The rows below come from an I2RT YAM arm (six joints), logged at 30 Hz.
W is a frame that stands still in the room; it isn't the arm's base.
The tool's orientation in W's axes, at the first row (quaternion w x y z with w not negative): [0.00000, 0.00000, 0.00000, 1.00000]
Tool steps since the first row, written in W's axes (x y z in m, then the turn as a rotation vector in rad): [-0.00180, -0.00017, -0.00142, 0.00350, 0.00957, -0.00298]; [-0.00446, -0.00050, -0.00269, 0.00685, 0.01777, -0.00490]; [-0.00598, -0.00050, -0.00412, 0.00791, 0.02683, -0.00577]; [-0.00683, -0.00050, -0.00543, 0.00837, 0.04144, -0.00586]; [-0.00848, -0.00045, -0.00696, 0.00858, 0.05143, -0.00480]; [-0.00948, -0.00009, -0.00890, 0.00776, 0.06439, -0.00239]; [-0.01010, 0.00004, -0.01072, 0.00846, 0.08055, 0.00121]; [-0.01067, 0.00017, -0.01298, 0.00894, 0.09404, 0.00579]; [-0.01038, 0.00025, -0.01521, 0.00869, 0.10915, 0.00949]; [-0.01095, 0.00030, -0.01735, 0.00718, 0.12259, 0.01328]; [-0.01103, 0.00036, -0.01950, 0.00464, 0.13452, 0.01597]
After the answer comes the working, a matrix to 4 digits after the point.
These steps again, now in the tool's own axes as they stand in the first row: [0.00180, 0.00017, -0.00142, -0.00350, -0.00957, -0.00298]; [0.00446, 0.00050, -0.00269, -0.00685, -0.01777, -0.00490]; [0.00598, 0.00050, -0.00412, -0.00791, -0.02683, -0.00577]; [0.00683, 0.00050, -0.00543, -0.00837, -0.04144, -0.00586]; [0.00848, 0.00045, -0.00696, -0.00858, -0.05143, -0.00480]; [0.00948, 0.00009, -0.00890, -0.00776, -0.06439, -0.00239]; [0.01010, -0.00004, -0.01072, -0.00846, -0.08055, 0.00121]; [0.01067, -0.00017, -0.01298, -0.00894, -0.09404, 0.00579]; [0.01038, -0.00025, -0.01521, -0.00869, -0.10915, 0.00949]; [0.01095, -0.00030, -0.01735, -0.00718, -0.12259, 0.01328]; [0.01103, -0.00036, -0.01950, -0.00464, -0.13452, 0.01597]
The tool's axes in the first row as the columns of a matrix, in W's axes (rounded; the answer above uses it unrounded):
[-1.0000, 0.0000, 0.0000]
[0.0000, -1.0000, 0.0000]
[0.0000, 0.0000, 1.0000]

